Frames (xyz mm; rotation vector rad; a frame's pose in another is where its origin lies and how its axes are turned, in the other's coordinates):
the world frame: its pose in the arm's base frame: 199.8 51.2 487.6 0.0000 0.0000 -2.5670
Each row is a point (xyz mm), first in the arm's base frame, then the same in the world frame.
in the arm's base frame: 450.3 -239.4 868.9
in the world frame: -52.3 380.1 381.3
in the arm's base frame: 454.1 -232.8 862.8
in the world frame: -59.1 376.6 375.2
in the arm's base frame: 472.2 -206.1 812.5
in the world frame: -88.8 364.0 324.9
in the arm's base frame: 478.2 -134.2 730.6
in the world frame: -132.9 306.9 243.0
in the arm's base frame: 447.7 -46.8 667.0
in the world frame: -154.8 217.0 179.4
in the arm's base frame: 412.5 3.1 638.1
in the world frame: -152.4 156.0 150.5
